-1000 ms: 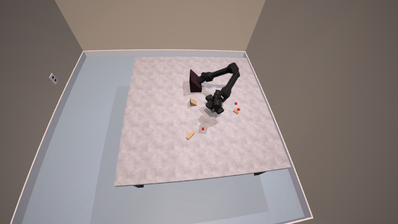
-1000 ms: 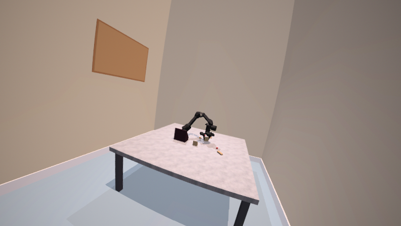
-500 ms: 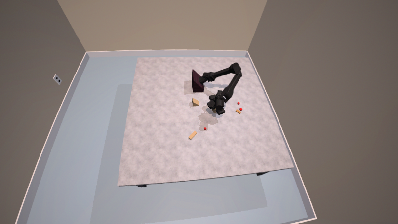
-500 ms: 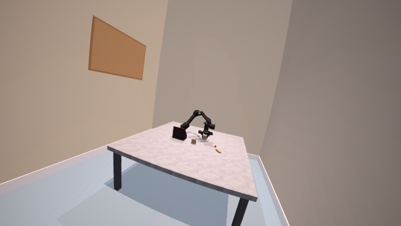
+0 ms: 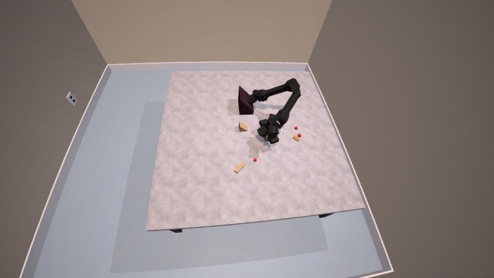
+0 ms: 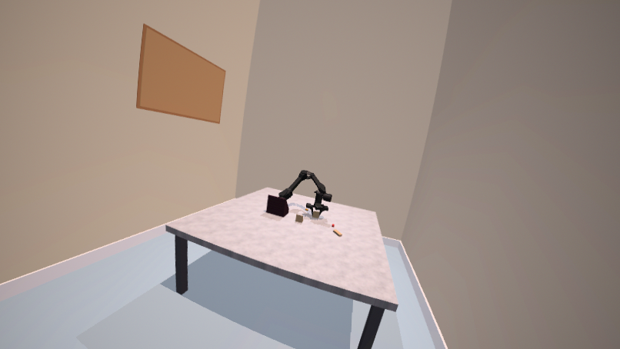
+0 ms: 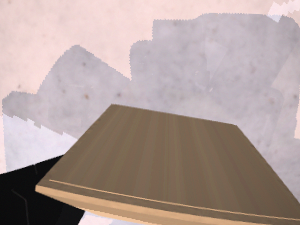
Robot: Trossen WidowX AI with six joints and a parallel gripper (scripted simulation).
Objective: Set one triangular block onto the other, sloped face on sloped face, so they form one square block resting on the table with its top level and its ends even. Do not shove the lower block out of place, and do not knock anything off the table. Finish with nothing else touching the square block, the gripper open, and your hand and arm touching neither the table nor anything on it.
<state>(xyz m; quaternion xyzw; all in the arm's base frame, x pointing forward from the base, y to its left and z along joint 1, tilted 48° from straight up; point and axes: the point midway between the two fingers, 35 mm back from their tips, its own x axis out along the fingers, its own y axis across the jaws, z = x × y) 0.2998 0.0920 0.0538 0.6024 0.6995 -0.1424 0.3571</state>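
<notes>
My gripper tip is 1 cm to the left of the tan triangular block and 1 cm below it.
</notes>
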